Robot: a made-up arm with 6 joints. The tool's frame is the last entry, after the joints.
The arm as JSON. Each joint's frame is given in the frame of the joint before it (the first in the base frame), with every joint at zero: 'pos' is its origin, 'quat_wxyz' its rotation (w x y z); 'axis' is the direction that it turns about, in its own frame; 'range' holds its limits. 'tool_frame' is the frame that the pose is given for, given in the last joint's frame.
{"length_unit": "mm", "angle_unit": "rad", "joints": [
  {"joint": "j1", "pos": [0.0, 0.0, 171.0], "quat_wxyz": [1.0, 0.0, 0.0, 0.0], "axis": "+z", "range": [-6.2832, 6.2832]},
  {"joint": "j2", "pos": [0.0, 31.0, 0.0], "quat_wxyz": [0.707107, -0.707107, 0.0, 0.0], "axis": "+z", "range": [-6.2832, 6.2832]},
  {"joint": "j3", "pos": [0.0, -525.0, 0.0], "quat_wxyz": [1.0, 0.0, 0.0, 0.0], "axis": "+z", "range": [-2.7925, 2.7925]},
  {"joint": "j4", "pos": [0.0, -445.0, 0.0], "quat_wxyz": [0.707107, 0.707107, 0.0, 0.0], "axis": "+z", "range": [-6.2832, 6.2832]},
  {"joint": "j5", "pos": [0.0, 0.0, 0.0], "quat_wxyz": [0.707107, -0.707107, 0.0, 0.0], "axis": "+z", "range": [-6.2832, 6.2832]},
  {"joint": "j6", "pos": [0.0, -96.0, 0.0], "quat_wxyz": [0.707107, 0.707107, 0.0, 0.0], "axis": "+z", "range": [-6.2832, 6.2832]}
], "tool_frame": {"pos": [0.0, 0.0, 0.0], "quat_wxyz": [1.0, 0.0, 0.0, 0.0]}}
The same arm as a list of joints. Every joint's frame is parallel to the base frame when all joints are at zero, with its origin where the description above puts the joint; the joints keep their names.
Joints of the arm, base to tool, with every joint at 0 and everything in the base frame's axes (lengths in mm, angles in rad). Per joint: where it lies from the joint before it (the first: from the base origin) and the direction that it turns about. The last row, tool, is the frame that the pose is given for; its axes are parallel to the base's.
j1: axis +z origin 0 0 171
j2: axis +y origin 0 31 0
j3: axis +y origin 0 0 525
j4: axis +z origin 0 0 445
j5: axis +y origin 0 0 0
j6: axis +z origin 0 0 96
tool: origin 0 0 0
Joint limits (rad, base to tool): -6.2832..6.2832 -6.2832..6.2832 -2.7925..2.7925 -6.2832..6.2832 -6.2832..6.2832 -6.2832..6.2832

